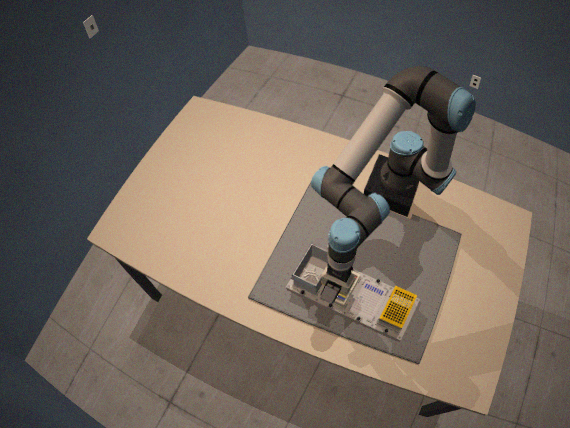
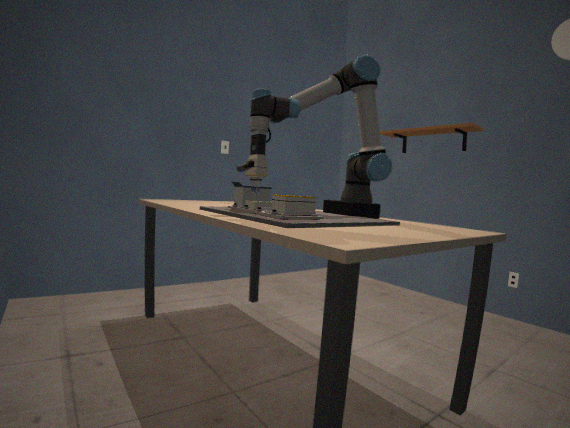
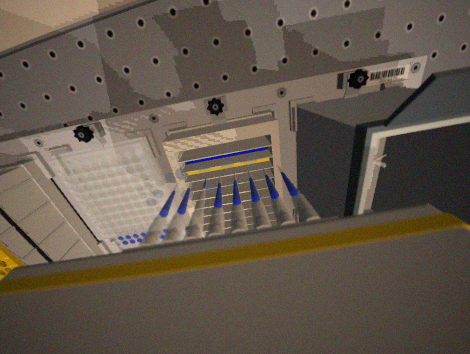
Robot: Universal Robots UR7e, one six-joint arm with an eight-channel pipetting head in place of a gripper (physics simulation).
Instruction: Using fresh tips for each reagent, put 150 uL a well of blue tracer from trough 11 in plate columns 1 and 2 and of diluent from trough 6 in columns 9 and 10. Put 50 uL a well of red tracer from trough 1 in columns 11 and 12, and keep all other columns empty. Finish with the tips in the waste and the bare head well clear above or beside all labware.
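The pipetting head (image 1: pixel 339 275) (image 2: pixel 256 181) (image 3: pixel 235 195) carries a row of tips with blue liquid in their lower parts. The tips hang above the reservoir (image 3: pixel 220 134), whose troughs include a blue and a yellow one. I cannot tell which trough is straight below them. The clear well plate (image 1: pixel 367 306) (image 3: pixel 100 185) lies beside the reservoir; blue wells show at one end, in what look like two adjacent columns, partly hidden by the tips and head. The yellow-topped tip rack (image 1: pixel 390 323) (image 2: pixel 295 205) stands beyond the plate. The grey waste bin (image 1: pixel 302 280) (image 2: pixel 247 195) (image 3: pixel 325 150) stands on the reservoir's other side.
Pale tips lie in the bin. The labware stands on one base plate with black knobs (image 3: pixel 215 106) (image 3: pixel 358 79), on a dark perforated mat (image 1: pixel 280 280) (image 3: pixel 200 65) on the table (image 1: pixel 200 200) (image 2: pixel 425 235). The bin's wall rises close beside the tips.
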